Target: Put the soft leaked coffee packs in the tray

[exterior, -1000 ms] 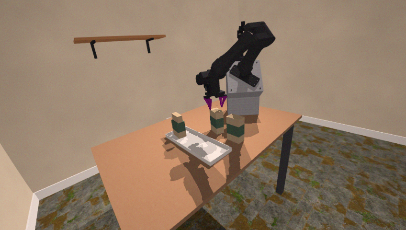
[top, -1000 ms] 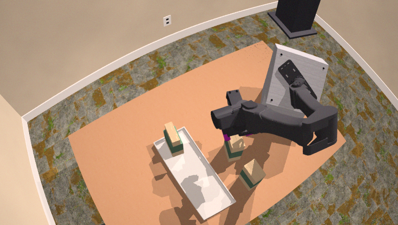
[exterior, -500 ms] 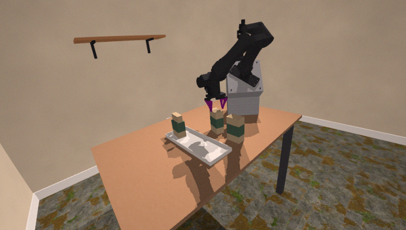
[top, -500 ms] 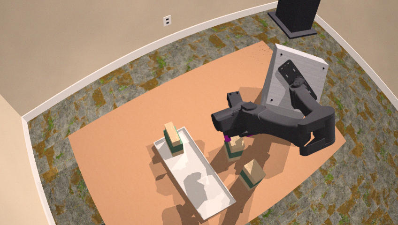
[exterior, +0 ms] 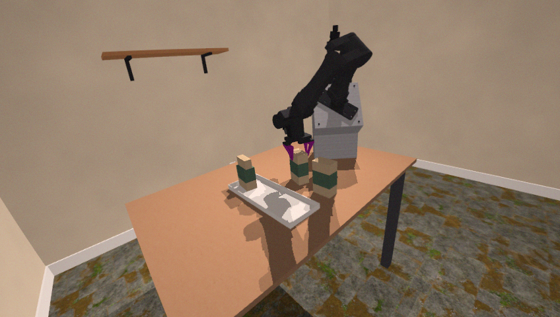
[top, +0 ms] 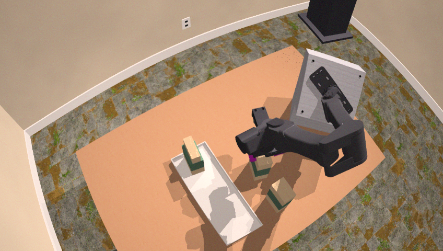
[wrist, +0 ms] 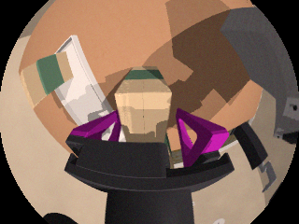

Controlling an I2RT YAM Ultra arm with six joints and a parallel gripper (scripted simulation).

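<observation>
The white tray is 190 mm ahead of my hand, 110 mm below it and 30 mm to the left of it.
</observation>
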